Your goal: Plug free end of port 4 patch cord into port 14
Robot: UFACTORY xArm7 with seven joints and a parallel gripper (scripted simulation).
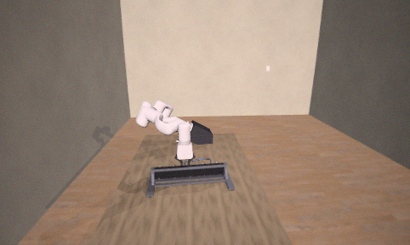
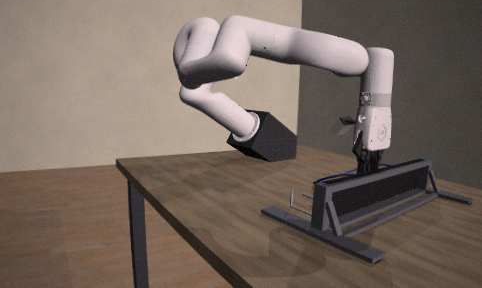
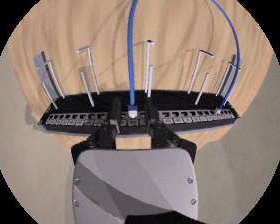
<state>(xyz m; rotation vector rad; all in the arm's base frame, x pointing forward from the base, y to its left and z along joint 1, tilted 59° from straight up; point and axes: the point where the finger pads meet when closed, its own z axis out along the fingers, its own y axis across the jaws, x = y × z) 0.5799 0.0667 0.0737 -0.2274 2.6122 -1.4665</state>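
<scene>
The pale plug is 20 mm ahead of my hand and 20 mm below it.
</scene>
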